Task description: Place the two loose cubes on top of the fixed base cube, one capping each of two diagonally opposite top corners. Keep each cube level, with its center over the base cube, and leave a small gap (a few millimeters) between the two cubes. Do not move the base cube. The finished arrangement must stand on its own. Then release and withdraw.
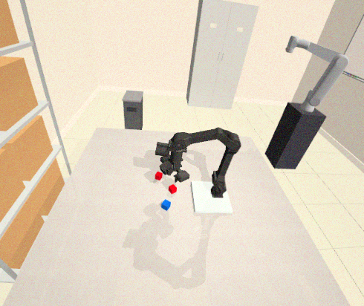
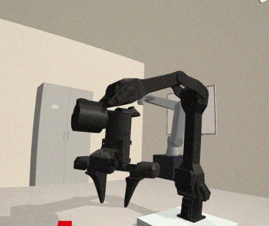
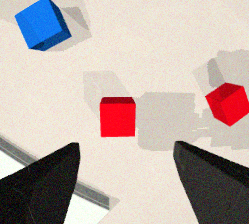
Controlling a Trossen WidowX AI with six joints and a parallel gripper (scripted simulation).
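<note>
Right now my gripper tip is 3 cm short of the blue base cube, 11 cm to the right of it and 8 cm above it.
</note>
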